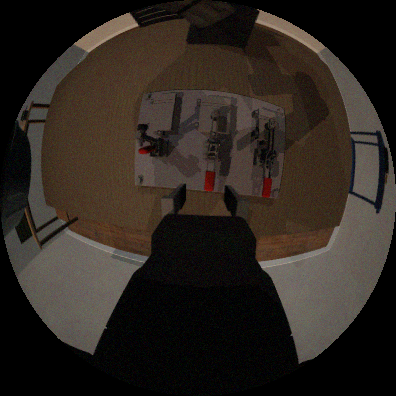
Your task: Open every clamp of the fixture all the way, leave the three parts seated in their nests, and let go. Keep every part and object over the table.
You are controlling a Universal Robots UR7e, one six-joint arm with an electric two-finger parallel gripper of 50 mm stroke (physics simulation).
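Places are measured from the arm's base along level axes (x ahead, y right, z down), in centimetres.
Pixels of known places: gripper, fingertip midpoint: (pixel 204 192).
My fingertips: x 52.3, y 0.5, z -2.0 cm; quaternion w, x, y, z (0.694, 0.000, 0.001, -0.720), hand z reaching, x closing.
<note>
Behind a point stands the place of what it marks.
The fixture plate (pixel 187 177) @(x 52.2, y 4.2, z 8.7 cm) lies on the table with three clamps in a row. The left clamp (pixel 160 145) @(x 45.6, y 9.6, z 6.2 cm) has its red handle (pixel 146 150) @(x 46.9, y 9.9, z 0.4 cm) to the left of its body, and its dark arm stands off the pale part (pixel 162 114) @(x 38.6, y 10.1, z 7.1 cm). The middle clamp (pixel 213 147) @(x 45.7, y -0.7, z 4.6 cm) has its red handle (pixel 210 181) @(x 52.0, y -0.5, z 4.5 cm) stretched toward the near edge, with its arm reaching over its nest. The right clamp (pixel 267 150) @(x 45.0, y -10.5, z 3.7 cm) lies similarly, its red handle (pixel 267 187) @(x 51.8, y -11.2, z 3.3 cm) at the near edge. The middle and right parts are too dark to make out clearly. My gripper (pixel 204 192) @(x 52.3, y 0.5, z -2.0 cm) is open and empty, above the near edge by the middle handle.
The wooden table top (pixel 90 140) @(x 40.9, y 36.4, z 10.2 cm) surrounds the plate. A dark object (pixel 220 32) @(x 8.2, y -1.7, z 4.2 cm) stands at the far edge. A blue-framed chair (pixel 354 165) is beyond the right edge, and wooden-legged furniture (pixel 32 227) is on the left. Shadows fall across the plate and the table's far right.
</note>
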